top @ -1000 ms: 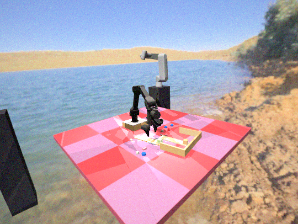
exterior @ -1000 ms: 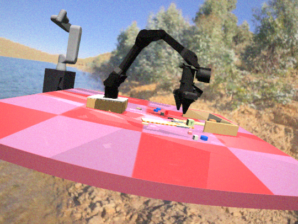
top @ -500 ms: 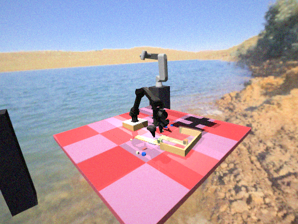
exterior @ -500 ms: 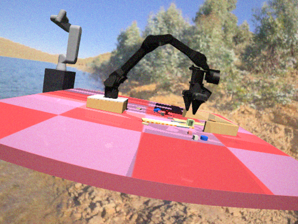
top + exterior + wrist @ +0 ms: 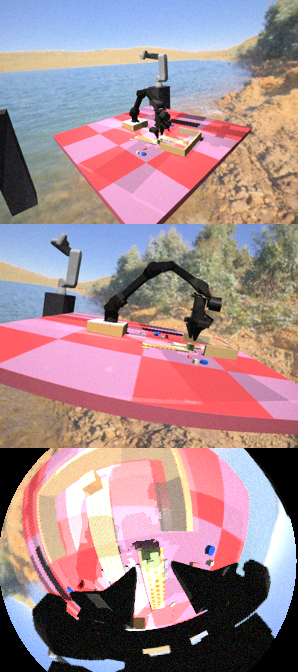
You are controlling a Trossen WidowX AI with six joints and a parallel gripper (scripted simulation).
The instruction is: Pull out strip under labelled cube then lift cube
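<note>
The labelled cube lies 40 mm below my gripper tip. From my gripper tip the other things lie so: pink block (20 mm behind, 140 mm to the right, 50 mm below).
</note>
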